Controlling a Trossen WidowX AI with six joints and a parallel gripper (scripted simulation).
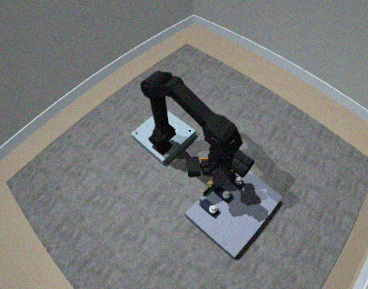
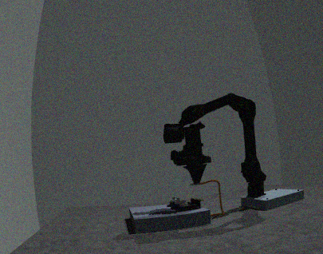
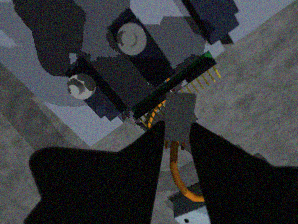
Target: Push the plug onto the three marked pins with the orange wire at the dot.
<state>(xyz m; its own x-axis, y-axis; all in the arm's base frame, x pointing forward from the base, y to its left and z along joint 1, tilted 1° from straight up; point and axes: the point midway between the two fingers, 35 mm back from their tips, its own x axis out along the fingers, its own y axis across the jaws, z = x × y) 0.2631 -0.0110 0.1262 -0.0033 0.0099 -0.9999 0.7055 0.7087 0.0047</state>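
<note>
Right now my gripper tip is 10 mm short of the red dot, 10 mm to the left of it and 60 mm above it. The rest, counted from my gripper tip: pale grey holder plate 170 mm ahead, 20 mm to the right, 110 mm below.
</note>
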